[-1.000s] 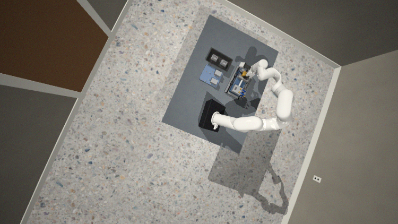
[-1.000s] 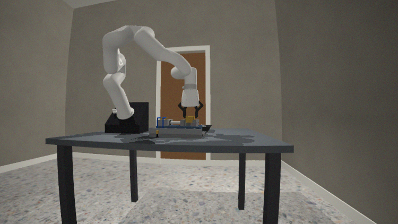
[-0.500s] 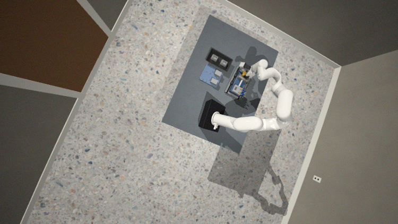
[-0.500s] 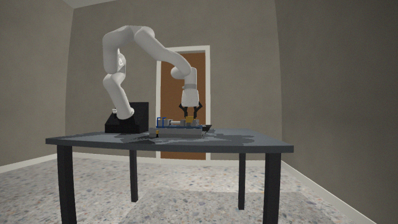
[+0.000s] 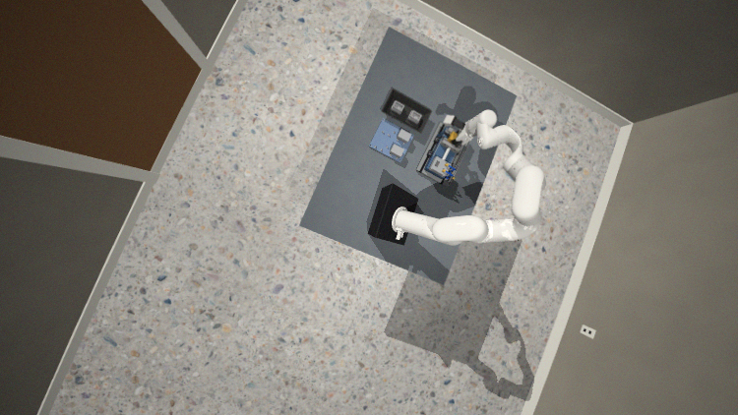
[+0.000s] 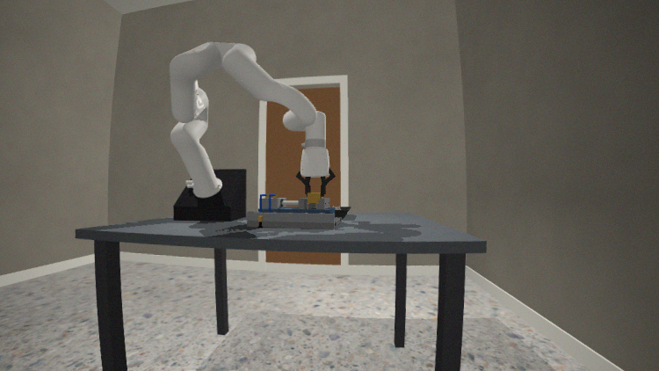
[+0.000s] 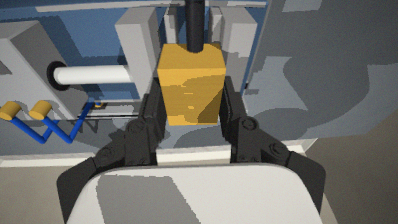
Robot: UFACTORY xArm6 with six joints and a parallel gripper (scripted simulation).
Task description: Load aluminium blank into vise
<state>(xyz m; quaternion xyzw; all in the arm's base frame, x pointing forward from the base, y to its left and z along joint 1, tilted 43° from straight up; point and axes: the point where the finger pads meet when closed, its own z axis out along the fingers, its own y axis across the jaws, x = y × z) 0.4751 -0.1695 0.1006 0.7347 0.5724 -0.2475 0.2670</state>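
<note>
Right now my hand is 2 cm above the brass blank. The rest, counted from my hand: vise (8 cm below, 7 cm behind, 2 cm to the left).
</note>
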